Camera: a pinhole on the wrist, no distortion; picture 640 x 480 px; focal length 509.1 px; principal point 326.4 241.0 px. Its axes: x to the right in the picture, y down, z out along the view. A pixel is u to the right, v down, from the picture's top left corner.
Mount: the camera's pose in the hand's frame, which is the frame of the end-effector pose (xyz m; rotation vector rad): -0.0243 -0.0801 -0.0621 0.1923 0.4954 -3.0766
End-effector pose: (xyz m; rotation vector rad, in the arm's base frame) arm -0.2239 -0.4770 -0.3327 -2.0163 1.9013 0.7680
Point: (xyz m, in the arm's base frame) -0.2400 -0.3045 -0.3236
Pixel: outside the picture
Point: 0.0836 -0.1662 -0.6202
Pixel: 357.7 405.6
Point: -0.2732 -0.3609 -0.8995
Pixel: 32.4 48.4
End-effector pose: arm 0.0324 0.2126 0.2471 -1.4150 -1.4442 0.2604
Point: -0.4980 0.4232 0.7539
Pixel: outside the picture
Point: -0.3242 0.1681 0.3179
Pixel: 371.5 391.1
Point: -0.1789 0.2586 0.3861
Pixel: 76.8 426.9
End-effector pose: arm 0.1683 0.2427 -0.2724 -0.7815 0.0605 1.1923
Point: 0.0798 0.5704 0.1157
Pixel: 175.9 68.6
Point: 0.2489 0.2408 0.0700
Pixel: 413.8 336.6
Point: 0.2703 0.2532 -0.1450
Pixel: 202.2 341.9
